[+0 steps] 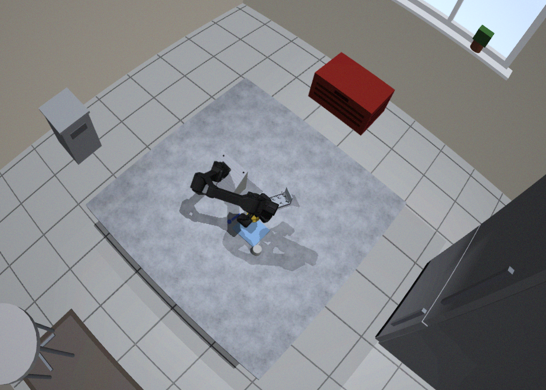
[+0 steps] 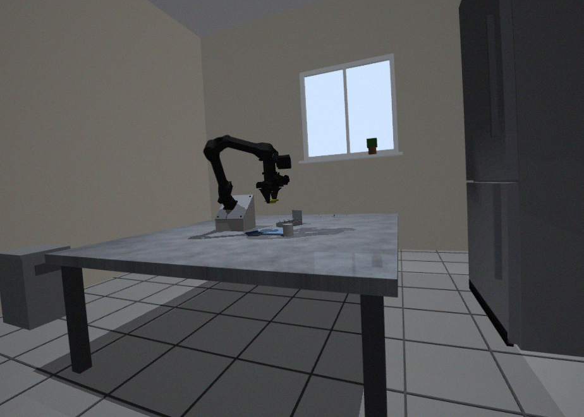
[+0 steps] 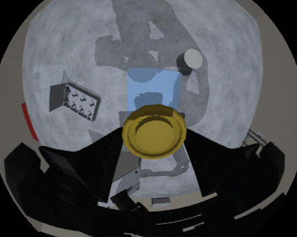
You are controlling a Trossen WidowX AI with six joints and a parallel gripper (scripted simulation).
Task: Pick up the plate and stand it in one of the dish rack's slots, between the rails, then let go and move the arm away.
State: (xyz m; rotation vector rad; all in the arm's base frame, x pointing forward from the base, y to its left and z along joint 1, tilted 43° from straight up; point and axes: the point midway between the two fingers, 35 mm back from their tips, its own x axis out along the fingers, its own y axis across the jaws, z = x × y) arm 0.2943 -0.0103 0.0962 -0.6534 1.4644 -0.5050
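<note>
Right now my gripper tip is 10 mm past the grey dish rack, 200 mm to the right of it and 120 mm above it. Also, from my gripper tip: white cup 120 mm ahead, 70 mm to the right, 120 mm below; yellow plate 10 mm above; blue mat 10 mm ahead, 10 mm to the right, 140 mm below.
</note>
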